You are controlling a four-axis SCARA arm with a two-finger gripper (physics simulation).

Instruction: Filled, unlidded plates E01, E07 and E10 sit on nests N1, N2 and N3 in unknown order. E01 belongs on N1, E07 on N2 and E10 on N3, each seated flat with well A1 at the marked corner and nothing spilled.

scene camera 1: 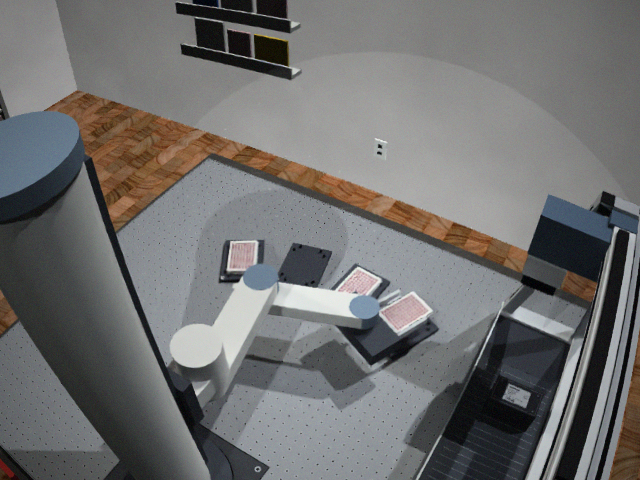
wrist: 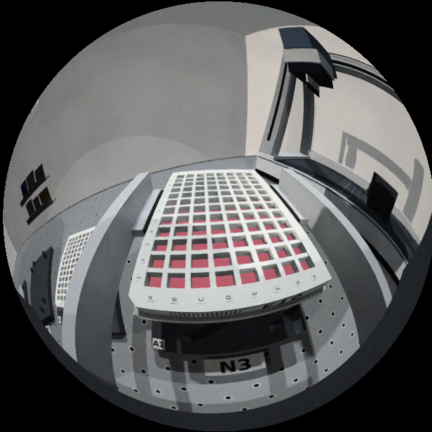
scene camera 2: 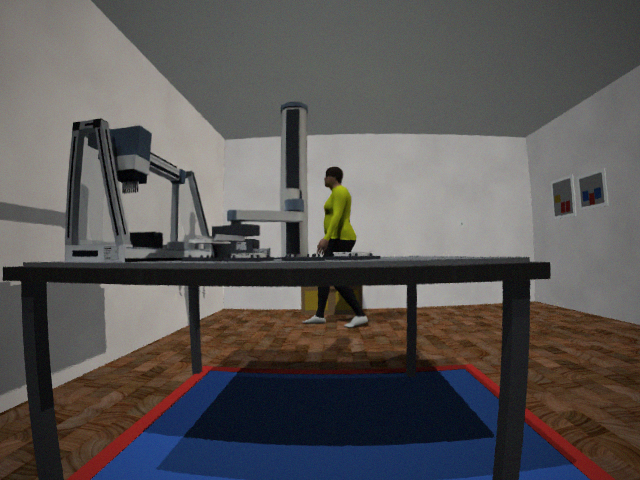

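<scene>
My gripper is visible, and it can also be seen in scene camera 2. A nest N3 is visible as well.
</scene>
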